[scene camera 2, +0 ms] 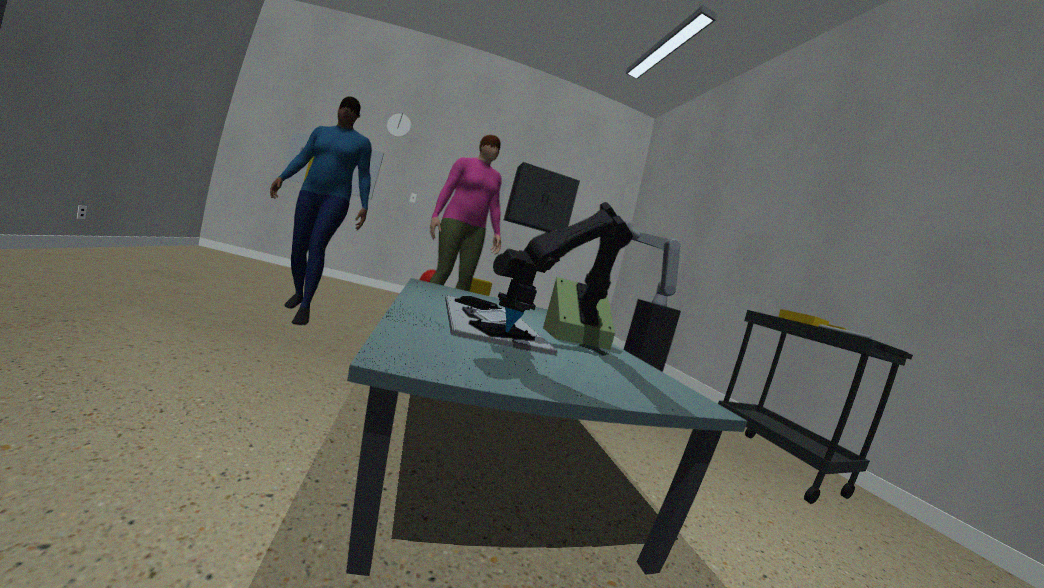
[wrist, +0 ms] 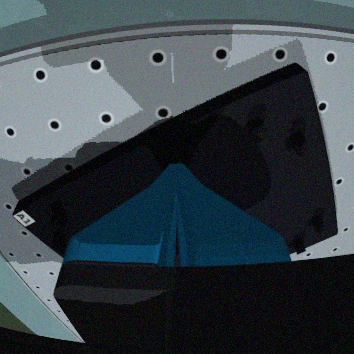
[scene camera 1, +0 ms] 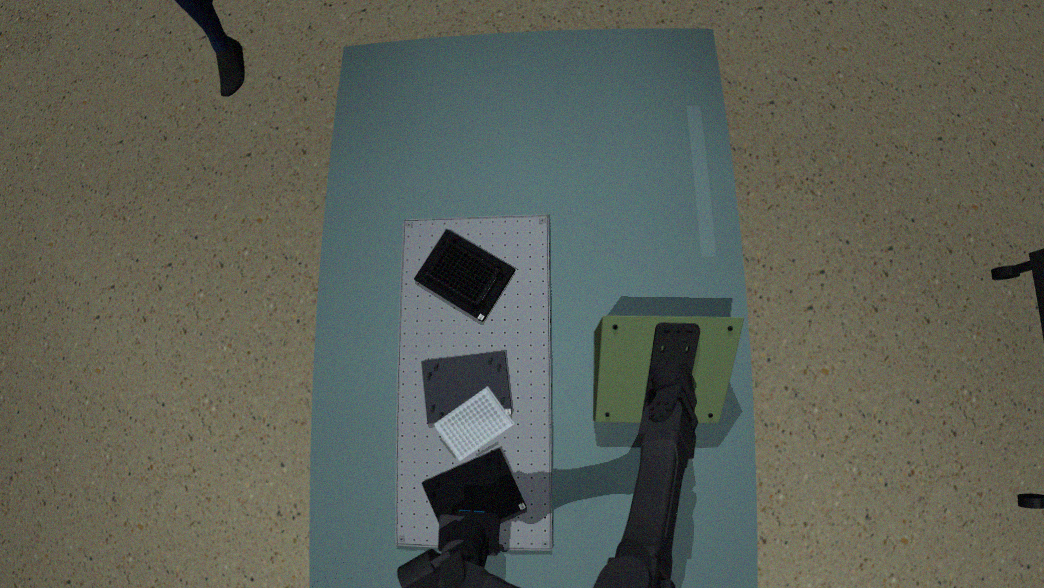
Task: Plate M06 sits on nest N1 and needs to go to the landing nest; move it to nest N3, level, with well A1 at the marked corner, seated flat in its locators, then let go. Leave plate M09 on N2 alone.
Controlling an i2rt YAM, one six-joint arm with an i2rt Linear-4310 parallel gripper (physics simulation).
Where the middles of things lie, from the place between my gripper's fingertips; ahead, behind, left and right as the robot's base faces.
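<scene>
I start from the white well plate [scene camera 1: 481,418]: my hand is 180 mm to the left of it, 10 mm short of it and 10 mm below it. There is also the black nest [scene camera 1: 486,484], which is 10 mm ahead of my hand and 40 mm to the right of it. Going by their middles, the black nest is the nearest to my hand of the things named here.
</scene>
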